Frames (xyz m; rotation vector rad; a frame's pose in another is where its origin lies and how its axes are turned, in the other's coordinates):
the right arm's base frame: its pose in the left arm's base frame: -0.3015 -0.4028 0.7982 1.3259 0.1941 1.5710
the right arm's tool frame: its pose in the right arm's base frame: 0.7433 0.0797 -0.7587 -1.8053 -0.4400 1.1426
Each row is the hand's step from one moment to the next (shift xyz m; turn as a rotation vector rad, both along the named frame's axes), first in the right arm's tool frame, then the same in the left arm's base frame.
Working: the right arm's tool frame: its pose in the left arm's base frame: -0.8577 0.4734 1.0378 0.0844 -2.0440 1.2950

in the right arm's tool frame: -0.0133 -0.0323 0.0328 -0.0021 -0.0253 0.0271
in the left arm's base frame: 0.0058 -0.0467 0.0087 -0.0024 -0.0353 0.0114
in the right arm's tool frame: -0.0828 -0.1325 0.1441 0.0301 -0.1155 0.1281
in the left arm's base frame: 0.0401 -0.2081 0.0168 -0.0430 -0.1526 0.0743
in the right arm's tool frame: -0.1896 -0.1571 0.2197 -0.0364 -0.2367 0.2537
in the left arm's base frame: 0.0904 -0.3140 -0.0462 -0.0100 -0.3350 0.0967
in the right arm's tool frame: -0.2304 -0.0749 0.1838 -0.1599 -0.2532 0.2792
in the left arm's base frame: 0.1066 -0.2562 -0.1244 0.0758 -0.4012 0.0302
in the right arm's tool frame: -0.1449 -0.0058 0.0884 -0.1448 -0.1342 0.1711
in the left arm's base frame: 0.0646 -0.1185 -0.1031 0.0731 -0.2496 -0.0252
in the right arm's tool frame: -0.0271 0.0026 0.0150 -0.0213 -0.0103 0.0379
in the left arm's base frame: 0.0114 -0.0191 -0.0217 0.0003 -0.0424 -0.0141
